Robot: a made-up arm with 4 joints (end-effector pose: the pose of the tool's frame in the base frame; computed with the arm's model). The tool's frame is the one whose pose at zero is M. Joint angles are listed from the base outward.
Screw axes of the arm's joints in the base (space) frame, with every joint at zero. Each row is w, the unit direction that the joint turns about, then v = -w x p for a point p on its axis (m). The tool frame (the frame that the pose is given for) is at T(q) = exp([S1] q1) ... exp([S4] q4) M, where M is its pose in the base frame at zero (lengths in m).
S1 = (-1, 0, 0, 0.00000, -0.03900, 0.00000)
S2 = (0, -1, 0, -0.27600, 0.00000, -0.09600)
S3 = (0, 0, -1, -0.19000, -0.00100, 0.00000)
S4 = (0, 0, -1, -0.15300, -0.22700, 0.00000)
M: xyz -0.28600 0.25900 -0.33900 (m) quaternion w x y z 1 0 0 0
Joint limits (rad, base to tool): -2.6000..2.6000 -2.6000..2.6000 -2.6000..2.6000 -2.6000..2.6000
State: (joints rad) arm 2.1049 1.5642 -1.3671 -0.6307
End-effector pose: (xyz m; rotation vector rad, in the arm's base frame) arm 0.1578 -0.3557 0.4079 1.6447 -0.8633 -1.6440
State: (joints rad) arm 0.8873 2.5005 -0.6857 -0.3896
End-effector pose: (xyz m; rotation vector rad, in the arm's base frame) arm 0.4300 -0.3660 -0.2807 -1.7054 -2.0489 1.5226
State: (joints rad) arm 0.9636 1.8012 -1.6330 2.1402
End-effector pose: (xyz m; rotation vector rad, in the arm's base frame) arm 0.1679 -0.2335 -0.2304 -0.2396 -1.7091 0.4900
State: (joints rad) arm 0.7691 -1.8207 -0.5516 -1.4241
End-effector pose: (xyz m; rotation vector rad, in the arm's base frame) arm 0.1201 -0.0164 0.1024 1.1417 1.4025 0.7345
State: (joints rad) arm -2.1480 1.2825 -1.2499 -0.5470
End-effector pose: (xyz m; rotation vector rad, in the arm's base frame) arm 0.0929 0.5224 0.2391 0.4902 -1.6560 -0.0653
